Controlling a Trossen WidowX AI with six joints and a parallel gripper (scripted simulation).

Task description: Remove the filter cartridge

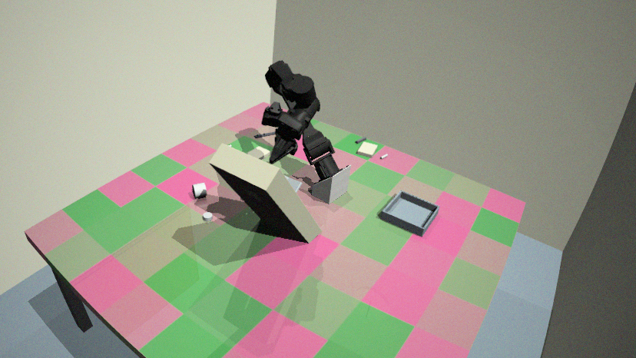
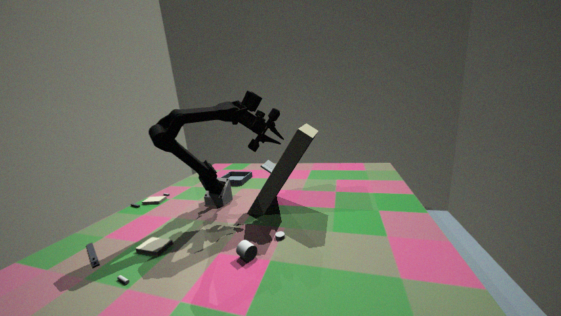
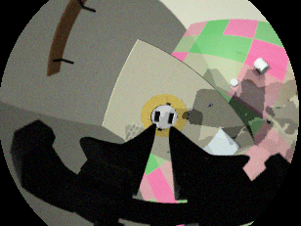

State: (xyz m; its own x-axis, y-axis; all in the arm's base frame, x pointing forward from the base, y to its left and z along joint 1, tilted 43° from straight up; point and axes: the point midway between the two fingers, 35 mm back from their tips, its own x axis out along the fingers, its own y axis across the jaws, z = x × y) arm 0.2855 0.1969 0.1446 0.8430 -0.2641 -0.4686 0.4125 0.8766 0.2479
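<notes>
Now: the round filter cartridge 40 mm ahead of my gripper tip, 30 mm below it and 10 mm to the left of it. From my gripper tip the other things lie so: small disc (270 mm below, 210 mm to the right, 60 mm ahead); tray (430 mm behind, 270 mm below, 220 mm to the left); beige service panel (110 mm below).
</notes>
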